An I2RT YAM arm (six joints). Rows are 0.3 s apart.
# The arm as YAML. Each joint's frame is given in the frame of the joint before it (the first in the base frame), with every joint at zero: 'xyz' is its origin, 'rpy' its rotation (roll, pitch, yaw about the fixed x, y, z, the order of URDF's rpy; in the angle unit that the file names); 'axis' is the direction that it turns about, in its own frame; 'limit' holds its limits. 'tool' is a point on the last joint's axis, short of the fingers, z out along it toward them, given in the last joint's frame.
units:
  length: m
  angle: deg
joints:
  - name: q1
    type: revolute
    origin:
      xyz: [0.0, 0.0, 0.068]
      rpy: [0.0, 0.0, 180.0]
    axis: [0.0, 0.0, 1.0]
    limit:
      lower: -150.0
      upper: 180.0
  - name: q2
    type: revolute
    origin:
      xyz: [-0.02, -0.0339, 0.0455]
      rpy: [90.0, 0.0, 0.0]
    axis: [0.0, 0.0, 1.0]
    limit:
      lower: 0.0
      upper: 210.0
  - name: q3
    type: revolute
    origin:
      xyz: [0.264, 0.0, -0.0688]
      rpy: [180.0, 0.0, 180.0]
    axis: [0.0, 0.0, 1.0]
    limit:
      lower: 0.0
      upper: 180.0
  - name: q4
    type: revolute
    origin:
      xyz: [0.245, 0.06, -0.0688]
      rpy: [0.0, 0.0, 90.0]
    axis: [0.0, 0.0, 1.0]
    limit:
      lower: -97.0
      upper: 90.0
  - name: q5
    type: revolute
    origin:
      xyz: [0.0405, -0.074, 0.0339]
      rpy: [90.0, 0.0, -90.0]
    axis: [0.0, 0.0, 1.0]
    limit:
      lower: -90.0
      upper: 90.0
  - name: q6
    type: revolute
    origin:
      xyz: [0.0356, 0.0, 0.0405]
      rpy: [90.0, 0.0, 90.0]
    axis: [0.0, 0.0, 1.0]
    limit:
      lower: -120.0
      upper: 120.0
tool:
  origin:
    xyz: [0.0, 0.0, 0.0]
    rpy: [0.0, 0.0, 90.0]
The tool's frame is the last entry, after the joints.
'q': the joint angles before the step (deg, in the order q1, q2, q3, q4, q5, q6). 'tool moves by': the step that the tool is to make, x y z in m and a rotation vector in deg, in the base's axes. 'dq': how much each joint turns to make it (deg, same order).
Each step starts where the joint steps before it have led.
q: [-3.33, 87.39, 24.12, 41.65, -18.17, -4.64]
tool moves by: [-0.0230, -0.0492, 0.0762, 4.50, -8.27, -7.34]
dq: [-12.20, -18.17, 4.14, -13.28, -6.32, 4.41]
